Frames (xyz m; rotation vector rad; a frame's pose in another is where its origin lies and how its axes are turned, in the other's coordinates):
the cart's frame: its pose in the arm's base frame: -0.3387 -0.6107 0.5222 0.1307 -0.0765 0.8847
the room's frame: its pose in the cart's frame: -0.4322 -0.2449 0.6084 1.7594 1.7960 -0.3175
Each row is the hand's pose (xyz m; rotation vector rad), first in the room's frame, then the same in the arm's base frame.
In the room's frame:
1: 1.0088 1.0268 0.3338 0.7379 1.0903 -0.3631
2: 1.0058 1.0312 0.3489 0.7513 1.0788 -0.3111
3: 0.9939 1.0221 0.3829 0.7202 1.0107 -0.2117
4: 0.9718 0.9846 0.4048 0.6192 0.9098 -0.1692
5: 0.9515 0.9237 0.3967 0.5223 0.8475 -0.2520
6: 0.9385 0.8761 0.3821 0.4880 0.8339 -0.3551
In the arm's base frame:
1: -0.2816 0.2346 0.6642 -0.4414 -2.4509 0.3157
2: -0.2684 0.2354 0.6552 -0.5080 -2.4402 0.3155
3: -0.2459 0.2192 0.6305 -0.6457 -2.4818 0.2750
4: -0.2397 0.1753 0.6102 -0.7237 -2.6001 0.1899
5: -0.2650 0.1160 0.6048 -0.6303 -2.7287 0.1377
6: -0.2915 0.0719 0.6058 -0.4968 -2.7875 0.1463

